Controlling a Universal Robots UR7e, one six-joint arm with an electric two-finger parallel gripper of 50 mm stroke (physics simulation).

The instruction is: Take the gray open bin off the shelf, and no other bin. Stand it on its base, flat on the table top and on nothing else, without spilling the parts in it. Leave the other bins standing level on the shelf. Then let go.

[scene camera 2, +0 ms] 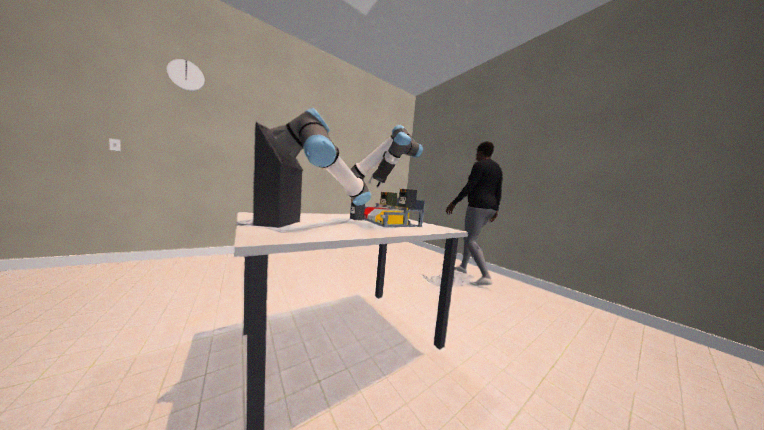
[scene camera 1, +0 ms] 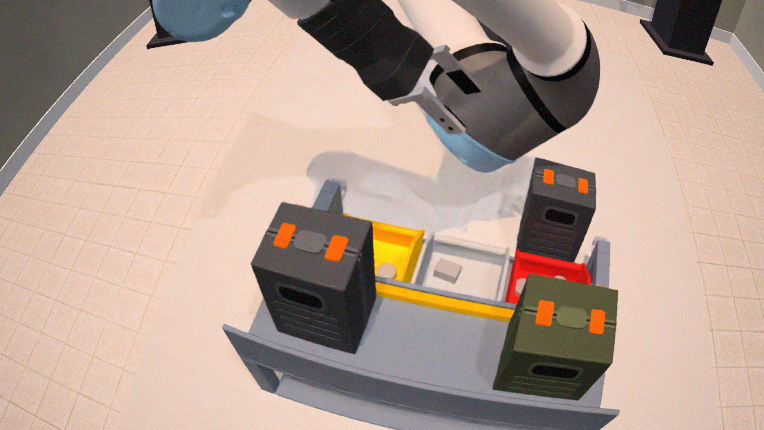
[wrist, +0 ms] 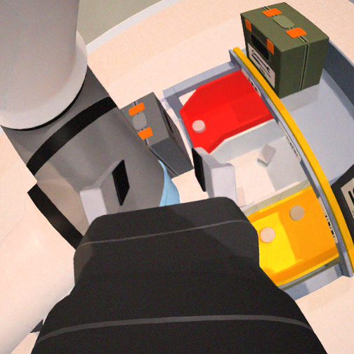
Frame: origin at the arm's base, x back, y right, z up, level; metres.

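Seen in the pictures: gripper, fingertip midpoint: (scene camera 2: pixel 373 185) (scene camera 1: pixel 466 110); arm's base, link origin: (scene camera 2: pixel 280 145).
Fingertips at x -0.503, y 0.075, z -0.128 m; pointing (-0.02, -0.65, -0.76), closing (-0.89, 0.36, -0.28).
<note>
Offsets run from my fingertips to a thing's top centre. "pt": to the spot under its first point. Level surfaces: height alone.
The gray open bin @(dx -0.103, dy -0.002, dz -0.149 m) (scene camera 1: pixel 481 267) (wrist: pixel 287 170) stands on the shelf @(pt dx -0.185, dy +0.034, dz -0.128 m) (scene camera 1: pixel 427 333) (wrist: pixel 320 117), between the yellow bin @(dx -0.078, dy +0.107, dz -0.149 m) (scene camera 1: pixel 400 245) (wrist: pixel 310 235) and the red bin @(dx -0.129, dy -0.111, dz -0.149 m) (scene camera 1: pixel 553 265) (wrist: pixel 225 110). A small pale block @(dx -0.049, dy +0.007, dz -0.206 m) (scene camera 1: pixel 447 270) (wrist: pixel 266 154) lies in it; a second pale part (wrist: pixel 241 196) shows in the wrist view, partly behind a finger. My gripper (scene camera 1: pixel 464 109) (wrist: pixel 159 167) is open and empty. It hangs above and behind the bins, on the robot's side, tilted, touching none of them. In the second scene view my gripper (scene camera 2: pixel 375 184) is small, above the table top @(dz -0.230 m) (scene camera 2: pixel 315 236).
A dark case @(dx -0.169, dy +0.135, dz -0.008 m) (scene camera 1: pixel 320 267) and a green case @(dx -0.226, dy -0.089, dz -0.033 m) (scene camera 1: pixel 561 331) (wrist: pixel 285 55) stand on the shelf's upper board. Another dark case @(dx +0.004, dy -0.138, dz -0.099 m) (scene camera 1: pixel 558 213) (wrist: pixel 157 131) stands on the table near the red bin. A yellow strip @(dx -0.154, dy +0.010, dz -0.118 m) (scene camera 1: pixel 443 302) (wrist: pixel 305 150) runs along the board's edge. A person (scene camera 2: pixel 483 186) stands beyond the table.
</note>
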